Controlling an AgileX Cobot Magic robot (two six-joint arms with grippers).
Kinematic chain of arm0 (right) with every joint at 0, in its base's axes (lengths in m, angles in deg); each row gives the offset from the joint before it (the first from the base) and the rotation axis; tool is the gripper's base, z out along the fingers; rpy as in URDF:
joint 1: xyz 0 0 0.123 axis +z
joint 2: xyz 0 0 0 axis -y
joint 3: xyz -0.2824 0 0.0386 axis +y
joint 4: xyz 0.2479 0 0.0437 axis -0.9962 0 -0.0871
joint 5: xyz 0 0 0 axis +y
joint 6: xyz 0.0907 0 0.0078 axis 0.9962 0 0.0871
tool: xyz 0 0 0 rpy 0 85 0
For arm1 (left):
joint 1: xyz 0 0 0.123 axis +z
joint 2: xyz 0 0 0 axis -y
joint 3: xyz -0.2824 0 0.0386 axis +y
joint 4: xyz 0.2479 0 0.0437 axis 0.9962 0 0.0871
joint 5: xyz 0 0 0 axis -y
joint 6: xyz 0.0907 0 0.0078 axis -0.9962 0 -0.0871
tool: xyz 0 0 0 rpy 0 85 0
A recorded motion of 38 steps. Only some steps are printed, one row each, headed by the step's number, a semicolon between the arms.
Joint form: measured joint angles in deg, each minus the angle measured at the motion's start. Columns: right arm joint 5, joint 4, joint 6, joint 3, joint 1, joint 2; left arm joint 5, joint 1, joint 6, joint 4, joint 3, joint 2.
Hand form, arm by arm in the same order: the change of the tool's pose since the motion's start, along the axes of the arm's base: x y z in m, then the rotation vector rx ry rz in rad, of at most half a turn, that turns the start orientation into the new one. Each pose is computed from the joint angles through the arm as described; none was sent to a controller.
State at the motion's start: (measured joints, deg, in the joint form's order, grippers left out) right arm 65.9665 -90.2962 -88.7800 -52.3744 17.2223 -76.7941; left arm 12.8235 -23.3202 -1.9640 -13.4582 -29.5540 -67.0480
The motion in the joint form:
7: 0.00 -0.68 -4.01 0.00 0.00 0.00; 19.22 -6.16 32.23 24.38 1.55 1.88
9: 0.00 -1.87 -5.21 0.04 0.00 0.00; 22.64 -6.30 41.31 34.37 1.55 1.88
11: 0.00 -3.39 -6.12 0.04 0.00 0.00; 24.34 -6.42 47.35 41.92 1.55 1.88
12: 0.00 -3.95 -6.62 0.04 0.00 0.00; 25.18 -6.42 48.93 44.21 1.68 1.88
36: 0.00 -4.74 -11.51 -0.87 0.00 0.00; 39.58 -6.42 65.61 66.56 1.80 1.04
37: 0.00 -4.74 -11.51 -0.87 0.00 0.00; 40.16 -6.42 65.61 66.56 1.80 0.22
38: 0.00 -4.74 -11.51 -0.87 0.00 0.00; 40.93 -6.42 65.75 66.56 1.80 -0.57
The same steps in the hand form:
7: 0.0003 0.0001 0.0009 0.0037 -0.0658 0.0049; -0.0203 -0.0332 0.0289 -0.3248 -0.2114 -0.2256
9: 0.0008 0.0002 0.0024 0.0198 -0.0800 -0.0002; -0.0267 -0.0414 0.0321 -0.3664 -0.2172 -0.3350
11: 0.0016 0.0003 0.0044 0.0416 -0.0884 -0.0084; -0.0322 -0.0472 0.0321 -0.3740 -0.2037 -0.4198
12: 0.0018 0.0003 0.0052 0.0493 -0.0944 -0.0112; -0.0343 -0.0488 0.0317 -0.3744 -0.2017 -0.4484
36: 0.0032 0.0007 0.0108 0.0567 -0.1901 -0.0083; -0.0610 -0.0670 0.0325 -0.4431 -0.1560 -0.8110
37: 0.0032 0.0007 0.0108 0.0567 -0.1901 -0.0083; -0.0596 -0.0683 0.0302 -0.4474 -0.1458 -0.8154
38: 0.0032 0.0007 0.0108 0.0567 -0.1901 -0.0083; -0.0585 -0.0696 0.0281 -0.4555 -0.1358 -0.8217

